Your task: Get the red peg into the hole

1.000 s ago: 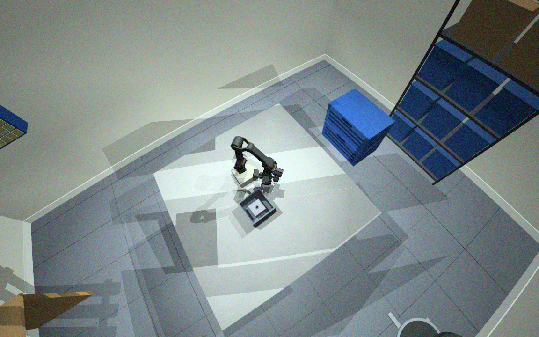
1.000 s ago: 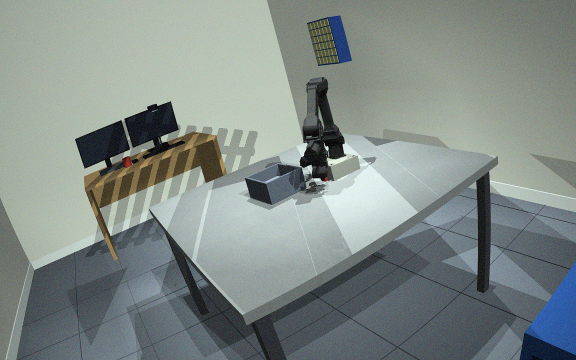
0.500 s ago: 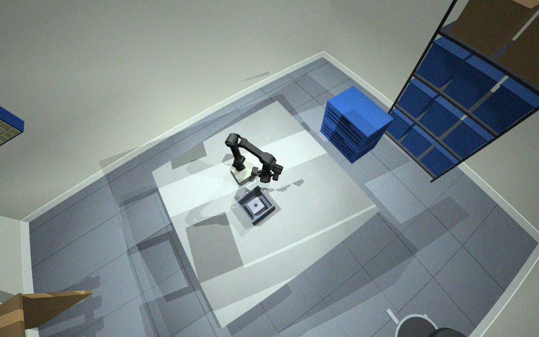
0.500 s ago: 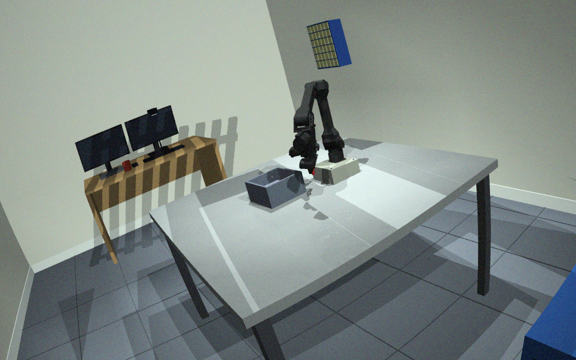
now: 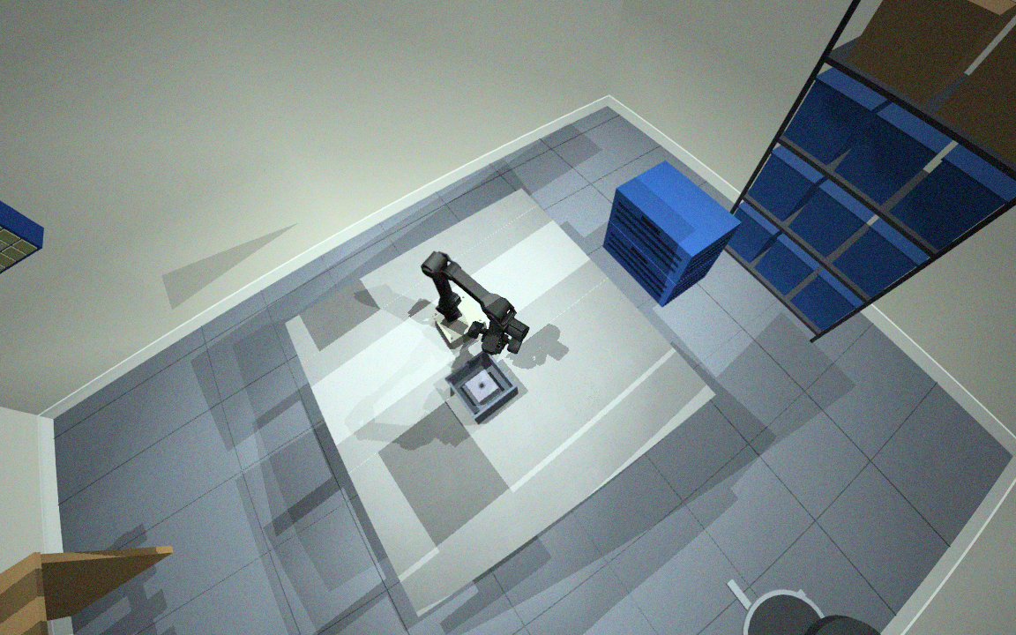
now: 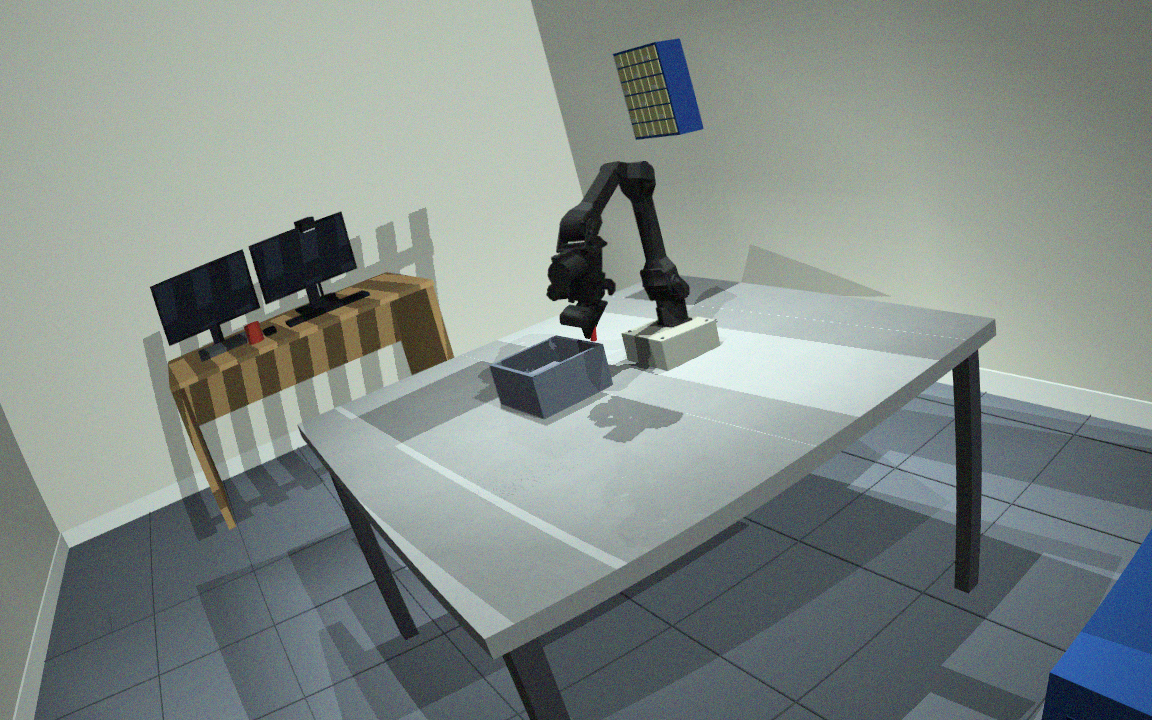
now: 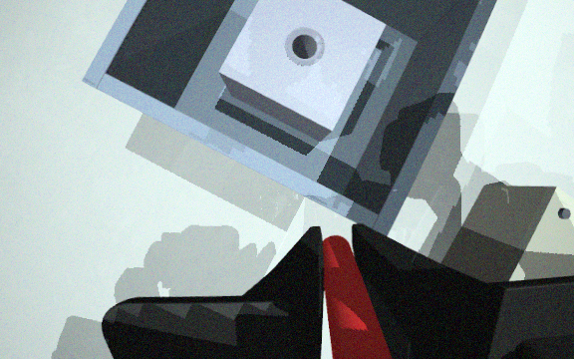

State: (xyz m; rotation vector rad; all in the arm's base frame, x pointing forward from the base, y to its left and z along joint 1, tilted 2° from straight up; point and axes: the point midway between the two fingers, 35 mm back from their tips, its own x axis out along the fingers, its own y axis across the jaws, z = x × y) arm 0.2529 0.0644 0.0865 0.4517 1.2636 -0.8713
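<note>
The pale plate lies 100 mm to the right of my gripper tip, 80 mm below it and 70 mm ahead of it. The rest, counted from my gripper tip: red peg (30 mm above, 20 mm to the left, 10 mm behind); grey box (100 mm to the right, 100 mm below, 70 mm ahead).
</note>
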